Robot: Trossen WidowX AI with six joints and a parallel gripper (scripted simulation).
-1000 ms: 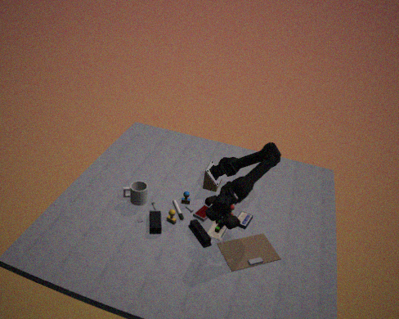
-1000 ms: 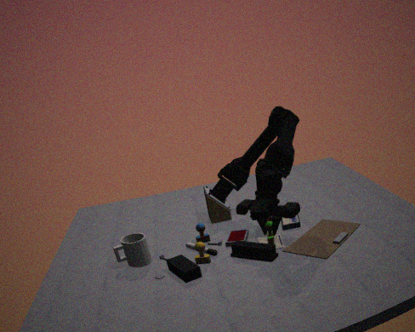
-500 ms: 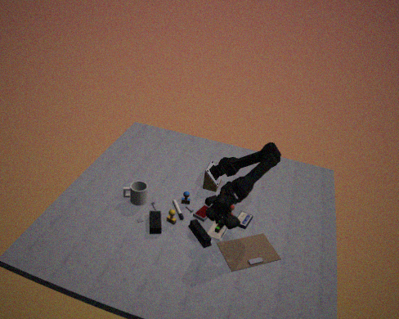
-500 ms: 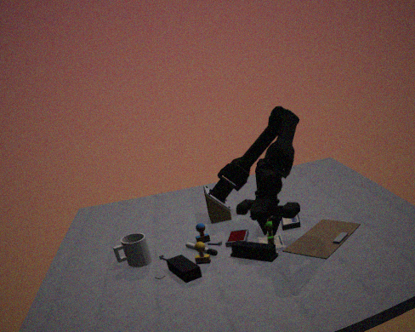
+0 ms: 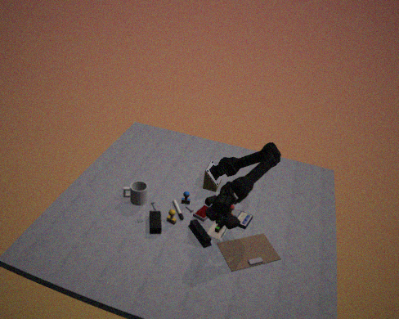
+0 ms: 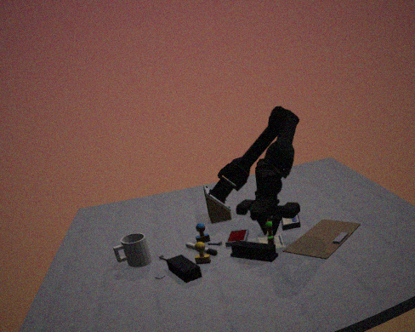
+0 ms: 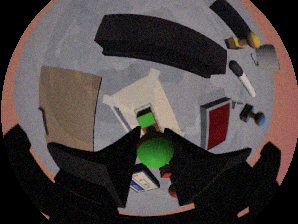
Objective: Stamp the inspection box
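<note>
My gripper tip is 30 mm above the white card. From my gripper tip the other things lie so: long black block 80 mm ahead, 60 mm to the right, 10 mm below; then green-knobbed stamp right at my gripper tip; then red ink pad 70 mm behind, 100 mm to the right, 20 mm below.
</note>
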